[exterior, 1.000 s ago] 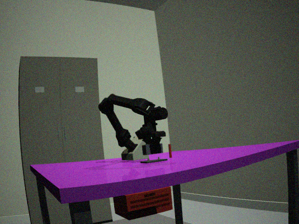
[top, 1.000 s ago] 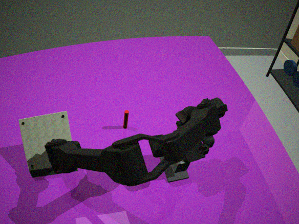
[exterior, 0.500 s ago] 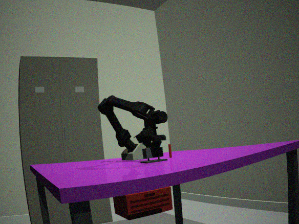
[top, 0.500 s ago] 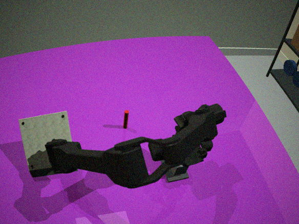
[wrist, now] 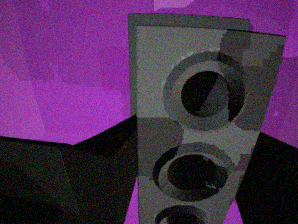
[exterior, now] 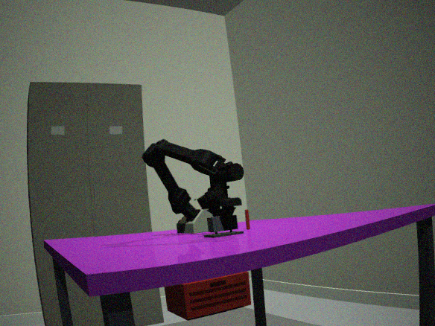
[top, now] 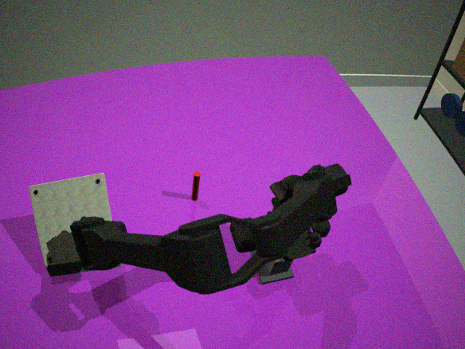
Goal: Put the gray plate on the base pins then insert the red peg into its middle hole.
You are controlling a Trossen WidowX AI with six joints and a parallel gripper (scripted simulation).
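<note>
Now: gripper tip 30 mm below the gray plate. The rest, counted from my gripper tip: flat base 20 mm below; then red peg 110 mm behind, 180 mm to the left, 10 mm above.
</note>
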